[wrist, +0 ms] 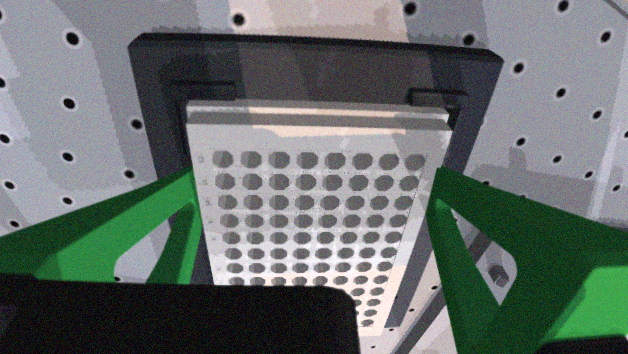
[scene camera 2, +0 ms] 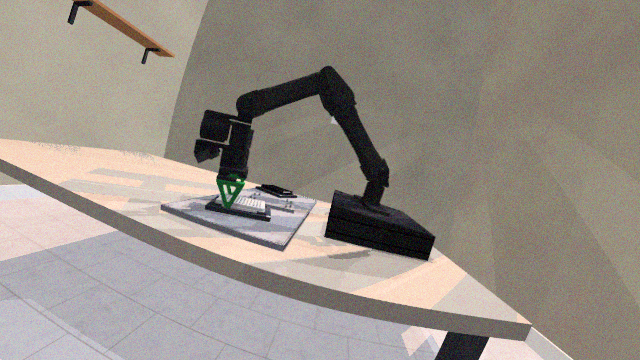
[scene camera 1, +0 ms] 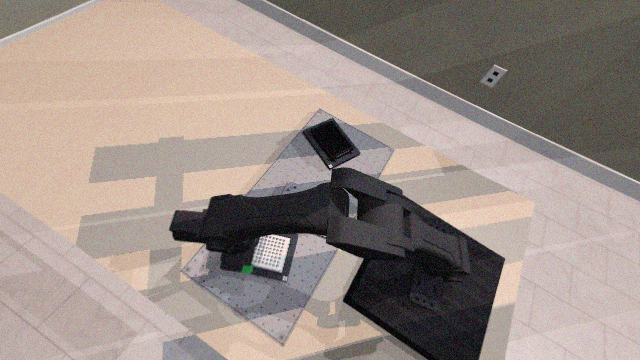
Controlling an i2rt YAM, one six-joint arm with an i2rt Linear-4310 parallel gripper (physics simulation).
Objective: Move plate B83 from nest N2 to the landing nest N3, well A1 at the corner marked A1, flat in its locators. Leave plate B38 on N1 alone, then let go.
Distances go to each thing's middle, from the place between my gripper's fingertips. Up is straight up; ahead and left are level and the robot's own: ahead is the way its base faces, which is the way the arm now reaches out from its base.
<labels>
My hand is 30 mm past the white well plate (scene camera 1: 270, 253) and 10 mm to the left of it. From my hand the other things lie so: black plate (scene camera 1: 335, 145) 90 mm behind, 400 mm to the right.
</labels>
